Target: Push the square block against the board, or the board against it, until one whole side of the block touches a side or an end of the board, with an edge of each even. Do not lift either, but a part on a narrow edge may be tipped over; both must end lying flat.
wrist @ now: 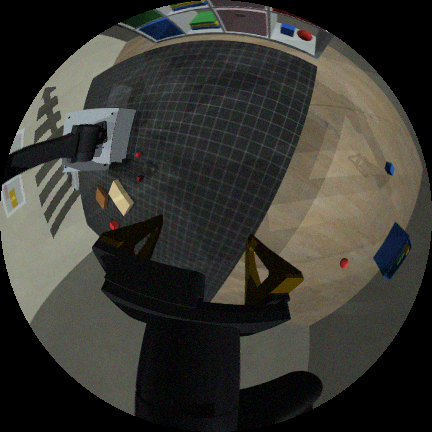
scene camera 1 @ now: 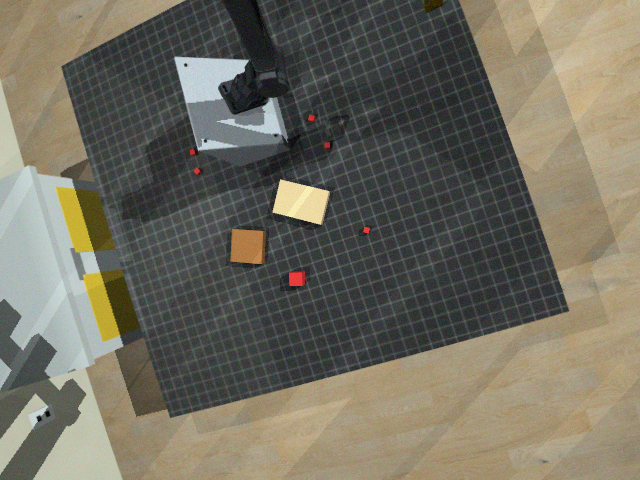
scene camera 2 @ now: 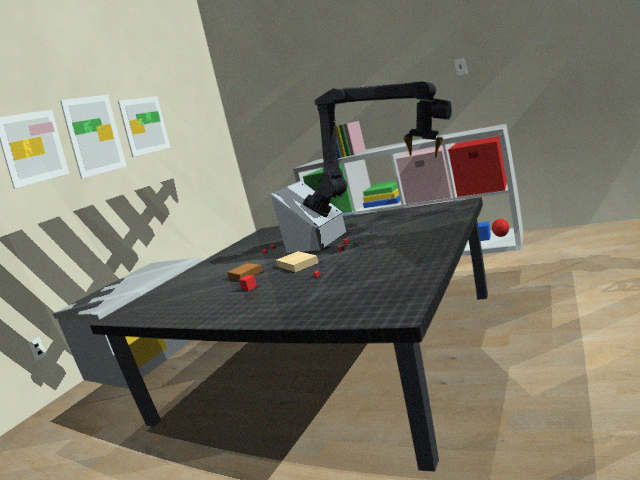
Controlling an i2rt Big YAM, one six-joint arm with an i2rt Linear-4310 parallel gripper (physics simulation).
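Places are measured from the arm's base along level axes (x ahead, y left, z up), in millimetres.
Pixels of known places: gripper, fingertip midpoint: [wrist: 205, 229] [scene camera 1: 446, 3] [scene camera 2: 423, 156]; arm's base, origin of the base link: [wrist: 92, 134] [scene camera 1: 243, 95] [scene camera 2: 316, 206].
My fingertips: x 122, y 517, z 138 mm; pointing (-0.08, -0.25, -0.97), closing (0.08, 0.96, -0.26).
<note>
Ahead of a thing's pixels: the offset from my fingertips to its top centre. Level surfaces: height alone.
The square block {dx +237, dy -741, dz -264 mm} [scene camera 1: 248, 246] [scene camera 2: 245, 270] [wrist: 101, 197] is orange-brown and lies flat on the dark gridded table {dz -294 mm} [scene camera 1: 413, 258] [scene camera 2: 361, 304] [wrist: 225, 115]. The board {dx +192, dy -528, dz -264 mm} [scene camera 1: 301, 202] [scene camera 2: 297, 260] [wrist: 121, 197] is a pale cream rectangle, also flat. It lies up and to the right of the block in the first scene view. A gap separates them, and the board is turned slightly relative to the block. My gripper [scene camera 2: 423, 156] [wrist: 205, 229] is open and empty, high up and far from both pieces. In the first scene view, part of a finger shows at the top edge.
A larger red cube {dx +394, dy -641, dz -254 mm} [scene camera 1: 296, 279] [scene camera 2: 248, 283] [wrist: 114, 225] stands near the block. A small red cube {dx +355, dy -389, dz -278 mm} [scene camera 1: 366, 230] [scene camera 2: 317, 274] lies to the right of the board; several more lie near the grey arm pedestal [scene camera 1: 199, 82] [scene camera 2: 297, 222] [wrist: 123, 135], which stands beyond the board.
</note>
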